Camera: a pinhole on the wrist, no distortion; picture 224 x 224 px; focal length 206.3 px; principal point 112.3 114.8 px. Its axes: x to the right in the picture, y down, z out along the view. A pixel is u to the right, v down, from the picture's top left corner.
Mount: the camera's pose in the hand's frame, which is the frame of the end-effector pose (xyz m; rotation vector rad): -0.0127 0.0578 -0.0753 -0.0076 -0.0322 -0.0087
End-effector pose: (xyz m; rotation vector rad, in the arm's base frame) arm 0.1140 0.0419 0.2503 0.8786 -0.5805 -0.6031
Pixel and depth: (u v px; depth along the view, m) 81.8 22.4 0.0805
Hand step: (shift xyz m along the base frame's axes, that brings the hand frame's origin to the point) -0.0170 0.0276 0.0154
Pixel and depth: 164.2 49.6 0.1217
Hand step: -0.0182 -0.0244 0.0439
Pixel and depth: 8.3 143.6 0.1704
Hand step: -0.1144 0.0652 0.0944
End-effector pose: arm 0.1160 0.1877 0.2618 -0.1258 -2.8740 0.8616
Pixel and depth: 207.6 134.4 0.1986
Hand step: -0.0884 0.0050 -0.1390
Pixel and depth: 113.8 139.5 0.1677
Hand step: 0.0053 0.0141 -0.1217
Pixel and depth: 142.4 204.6 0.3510
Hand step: -0.0627 0.0314 -0.3426
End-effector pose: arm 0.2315 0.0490 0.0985 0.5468 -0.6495 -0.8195
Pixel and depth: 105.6 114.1 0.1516
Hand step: -0.0371 0.0367 0.0836
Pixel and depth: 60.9 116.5 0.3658
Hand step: -0.2316 0.0739 0.2023
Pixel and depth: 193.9 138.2 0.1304
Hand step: 0.0132 0.0029 0.0979
